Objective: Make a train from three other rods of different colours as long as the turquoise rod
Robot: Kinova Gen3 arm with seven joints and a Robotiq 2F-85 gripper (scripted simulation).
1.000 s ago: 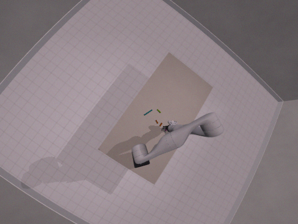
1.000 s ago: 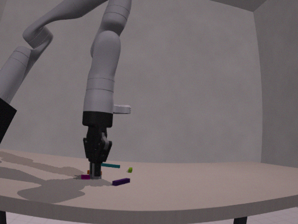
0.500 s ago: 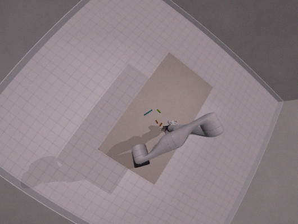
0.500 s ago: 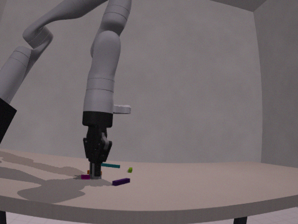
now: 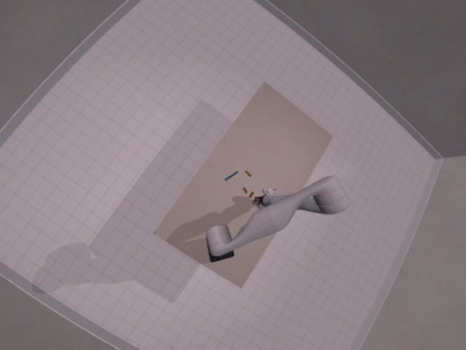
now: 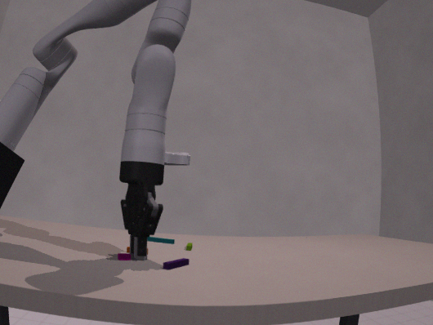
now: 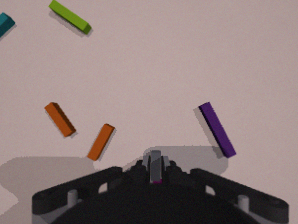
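Now: the grey rod 20 mm below my hand. Round my hand: lime rod 160 mm to the left, 100 mm ahead, 20 mm below; then purple rod 60 mm ahead, 40 mm to the right, 20 mm below; then magenta rod 20 mm below, 20 mm behind, 10 mm to the right.
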